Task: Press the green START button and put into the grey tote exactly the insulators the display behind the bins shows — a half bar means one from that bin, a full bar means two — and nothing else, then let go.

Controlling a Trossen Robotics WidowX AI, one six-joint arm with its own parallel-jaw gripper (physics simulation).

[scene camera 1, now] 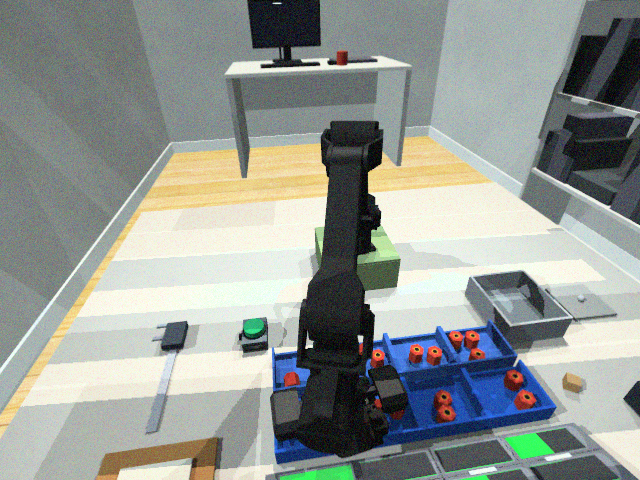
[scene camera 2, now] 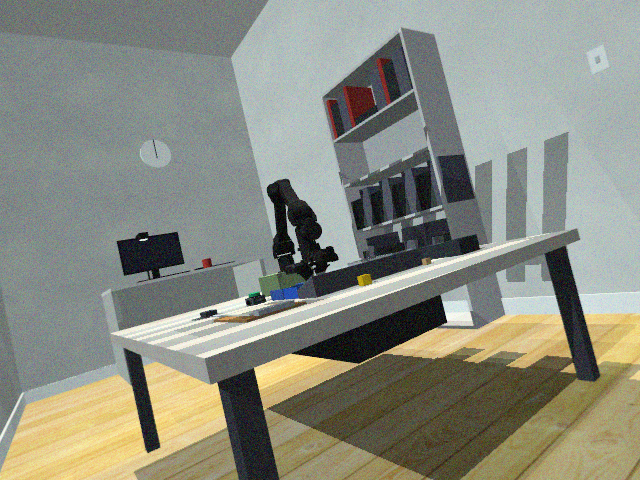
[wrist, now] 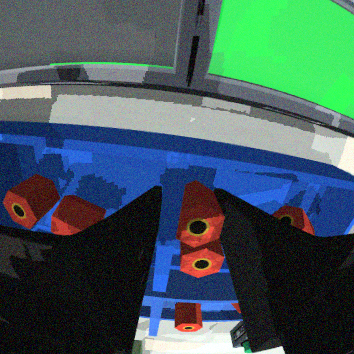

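Pixels of known places: gripper, fingertip midpoint: point(wrist: 187, 194); arm's base, origin of the base link: point(scene camera 1: 358, 246).
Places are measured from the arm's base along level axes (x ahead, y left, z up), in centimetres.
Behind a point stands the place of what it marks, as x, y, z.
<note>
My gripper point(wrist: 187, 194) @[34.8, -19.1, -7.7] is partly open, low in the end bin on the button's side. An orange-red insulator point(wrist: 200, 215) @[35.0, -19.6, -5.4] stands between the fingers, close to the right one in the wrist view; a gap shows on the left. A second insulator point(wrist: 201, 262) @[31.7, -19.7, -5.4] is just behind it, and another point(wrist: 296, 218) @[33.4, -25.4, -6.3] is partly behind the right finger. The blue bins point(scene camera 1: 465, 426) point(scene camera 2: 284, 293) point(wrist: 100, 133) hold more insulators point(scene camera 1: 513, 379) @[38.3, 10.8, -5.4]. The grey tote point(scene camera 1: 537, 329) @[31.7, 23.1, -5.0] shows no insulator inside. The green START button point(scene camera 1: 253, 328) @[12.6, -28.1, -4.3] point(scene camera 2: 253, 295) @[13.1, -29.3, -5.2] is left of the bins. The display point(scene camera 1: 529, 445) point(wrist: 285, 50) shows green bars, partly cut off.
A caliper point(scene camera 1: 174, 335) @[6.8, -43.2, -6.5] and a wooden frame point(scene camera 1: 160, 448) @[27.9, -45.4, -7.8] lie to the left. A grey plate with a knob point(scene camera 1: 594, 308) @[30.2, 41.9, -7.6] lies beside the tote. A tan block point(scene camera 1: 572, 382) point(scene camera 2: 425, 261) is right of the bins. A yellow block point(scene camera 2: 364, 279) @[56.5, -22.2, -6.7] stands near the display. The arm covers some bins.
</note>
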